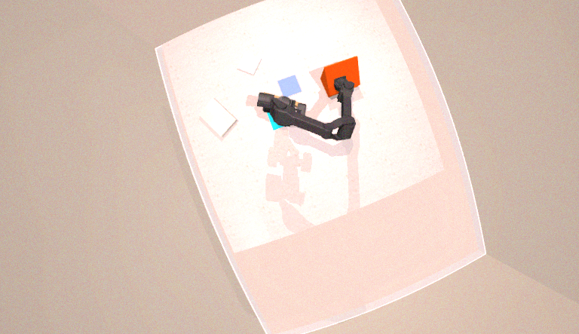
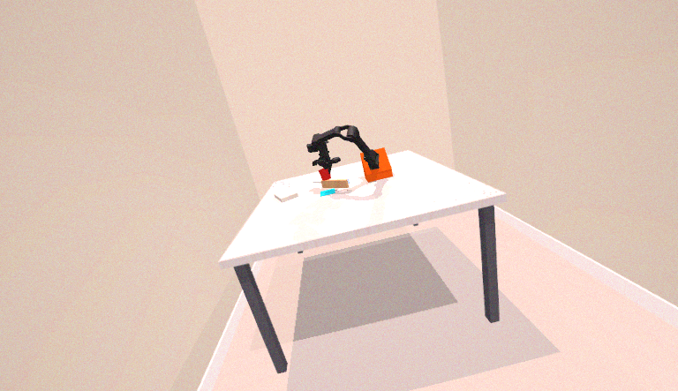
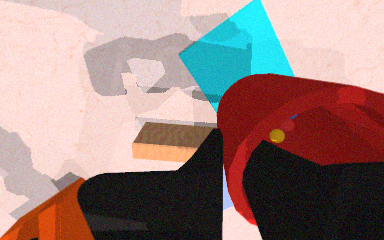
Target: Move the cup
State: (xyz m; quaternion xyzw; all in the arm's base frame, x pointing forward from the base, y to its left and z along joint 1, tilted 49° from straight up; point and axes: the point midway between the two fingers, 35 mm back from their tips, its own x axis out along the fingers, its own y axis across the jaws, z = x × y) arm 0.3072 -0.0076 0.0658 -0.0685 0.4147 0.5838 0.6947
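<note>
Now: gripper tip 4 cm short of the cyan pad and 13 cm above it. The rest, counted from my gripper tip: wooden bar: 2 cm behind, 7 cm to the right, 10 cm below; then flat white square: 9 cm ahead, 34 cm to the right, 12 cm below; then red cup: 3 cm ahead, 2 cm to the right.
</note>
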